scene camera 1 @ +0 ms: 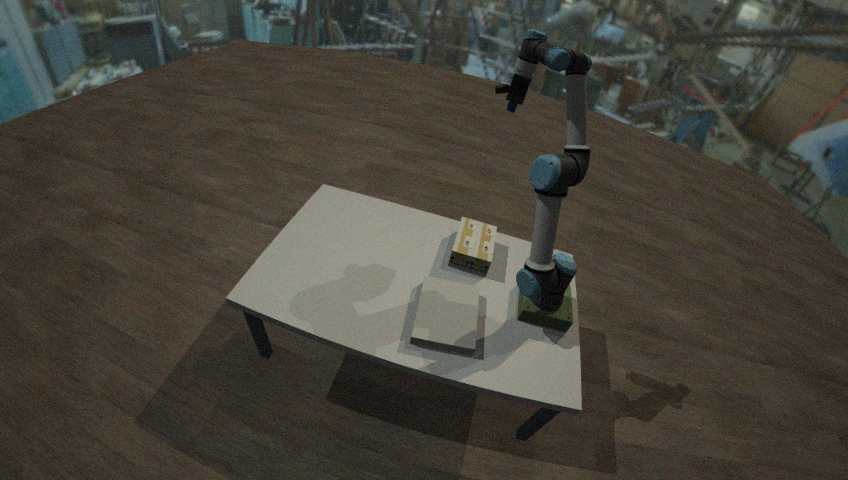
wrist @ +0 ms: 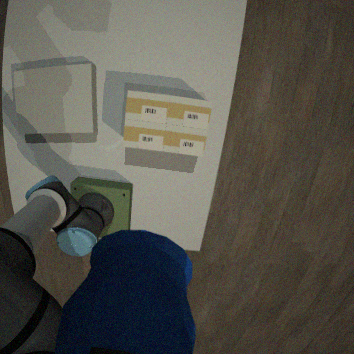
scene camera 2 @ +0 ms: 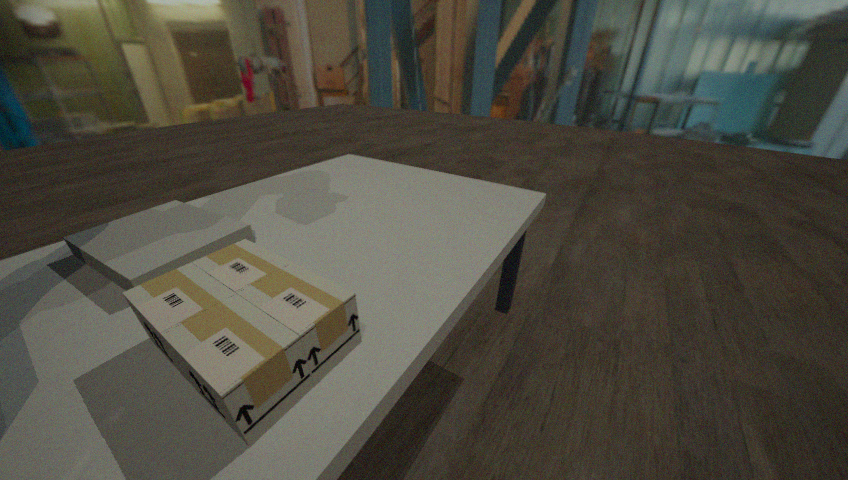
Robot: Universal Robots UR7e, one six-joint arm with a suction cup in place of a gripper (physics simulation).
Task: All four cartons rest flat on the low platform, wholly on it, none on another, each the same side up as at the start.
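Note:
Four white cartons with tan tape and barcode labels stand flat in a two-by-two block on the table, side by side. They are the back carton, the right one, the left one and the front one, as scene camera 2 shows them. Side arrows point up. The low grey platform bears no carton. My suction gripper is open, high above the table, holding nothing.
The white table carries the cartons, the platform and the arm's green base. The carton block stands near one long table edge, with a gap between it and the platform. Arm shadows cross the table and platform.

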